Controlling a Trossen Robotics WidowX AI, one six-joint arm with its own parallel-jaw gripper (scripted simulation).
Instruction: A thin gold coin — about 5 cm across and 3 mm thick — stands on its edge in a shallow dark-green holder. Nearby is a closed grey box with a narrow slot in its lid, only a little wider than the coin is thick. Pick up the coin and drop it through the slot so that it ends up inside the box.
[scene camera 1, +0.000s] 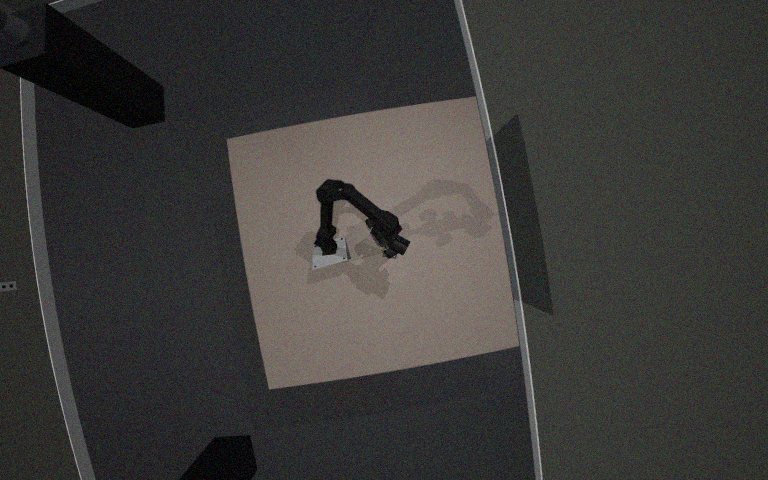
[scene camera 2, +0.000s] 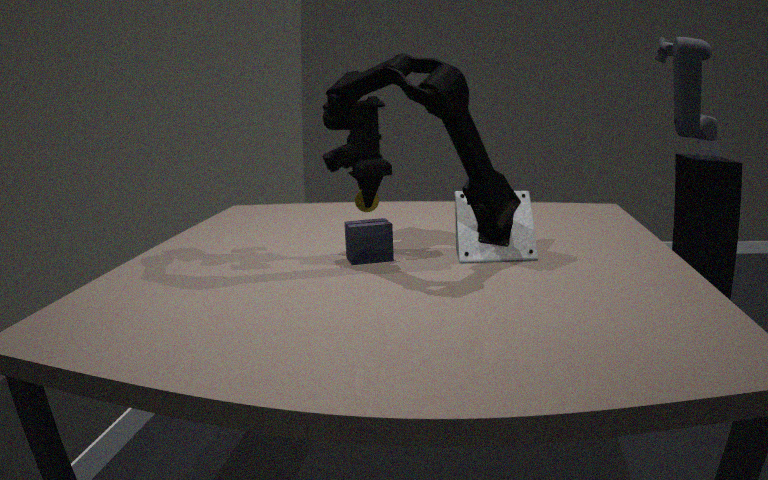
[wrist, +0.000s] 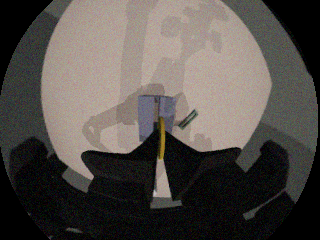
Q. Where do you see the gripper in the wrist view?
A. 159, 132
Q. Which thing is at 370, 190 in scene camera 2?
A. The gripper.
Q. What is the gripper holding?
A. A coin.
